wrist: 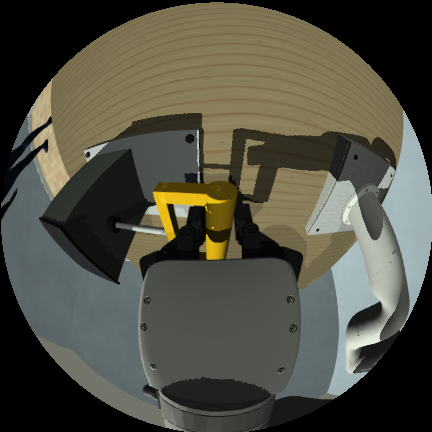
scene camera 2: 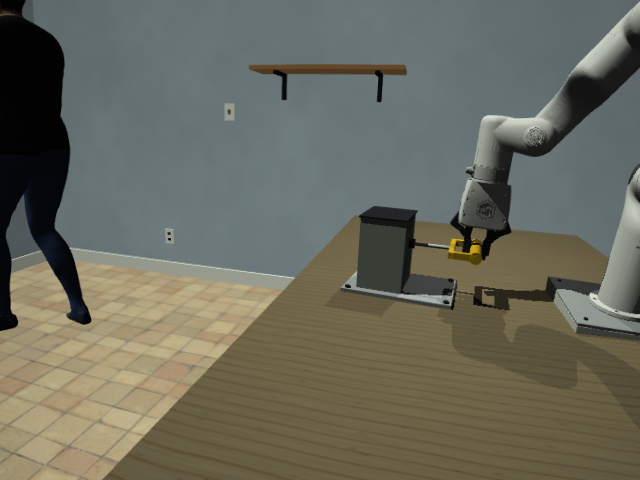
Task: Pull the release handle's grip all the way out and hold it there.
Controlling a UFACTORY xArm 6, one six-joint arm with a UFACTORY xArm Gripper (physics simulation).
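Observation:
The release handle's yellow grip point(scene camera 2: 475, 254) point(wrist: 220, 215) is a frame with a thick round bar on the side away from the housing. A thin metal rod point(scene camera 2: 433, 245) point(wrist: 141, 228) joins it to the dark grey housing point(scene camera 2: 383, 254) point(wrist: 95, 200), and a length of the rod shows between the two. The housing stands upright on a grey base plate point(scene camera 2: 426, 299) point(wrist: 170, 145). My gripper point(scene camera 2: 476, 248) point(wrist: 219, 202) points down and is shut on the round bar, one finger inside the frame and one on the outer side. The grip is held above the table. The fingertips are partly hidden.
The wooden table point(scene camera 2: 330, 392) point(wrist: 225, 65) carries the housing and, at the right, the arm's base plate point(scene camera 2: 573, 310) point(wrist: 325, 205). A wall shelf point(scene camera 2: 328, 68) hangs behind. A person point(scene camera 2: 36, 155) stands on the tiled floor at the left, beyond the table edge.

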